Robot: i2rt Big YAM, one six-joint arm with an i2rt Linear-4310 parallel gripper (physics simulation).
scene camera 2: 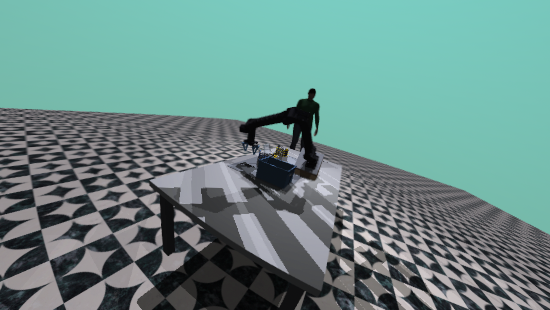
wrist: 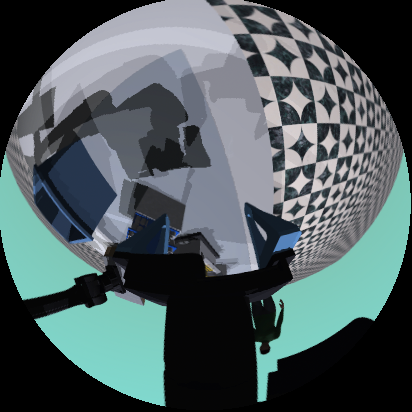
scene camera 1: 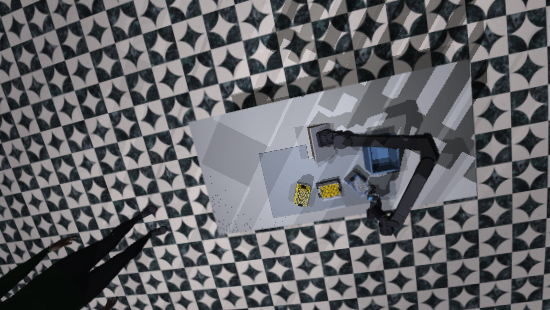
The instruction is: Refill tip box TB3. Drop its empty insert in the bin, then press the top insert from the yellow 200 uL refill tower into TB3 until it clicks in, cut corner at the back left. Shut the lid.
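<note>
My gripper is open, its two blue fingers wide apart with nothing between them. It hangs above the table beside a grey box-shaped item with blue parts, which is partly hidden behind a finger in the wrist view. A yellow-topped item with a grey rim stands left of it, and a speckled yellow item stands farther left. I cannot read labels, so I cannot tell which is TB3 or the yellow tower. The blue bin stands on the table behind them.
The arm's base stands on a plate with a wooden-coloured edge behind the yellow items. The arm passes over the bin's back edge in scene camera 1. The table's front edge lies close to my gripper. A person stands beyond the table.
</note>
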